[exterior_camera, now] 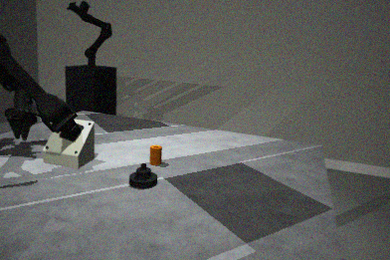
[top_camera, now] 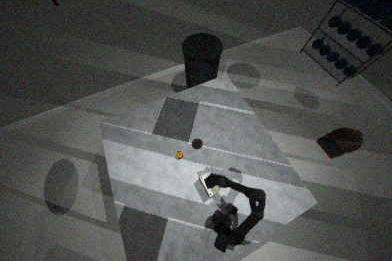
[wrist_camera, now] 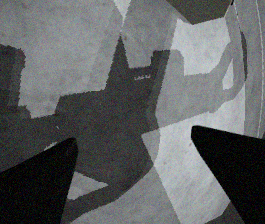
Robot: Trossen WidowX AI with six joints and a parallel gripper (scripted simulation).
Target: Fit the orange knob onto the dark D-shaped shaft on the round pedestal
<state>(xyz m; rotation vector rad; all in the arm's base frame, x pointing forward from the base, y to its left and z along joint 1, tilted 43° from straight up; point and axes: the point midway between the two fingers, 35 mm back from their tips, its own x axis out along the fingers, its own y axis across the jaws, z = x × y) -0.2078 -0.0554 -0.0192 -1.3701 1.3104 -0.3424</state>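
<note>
Now: the orange knob 470 mm ahead of my gripper tip, 160 mm to the left of it and 20 mm below it. Also, from my gripper tip: round pedestal: 510 mm ahead, 20 mm below.
</note>
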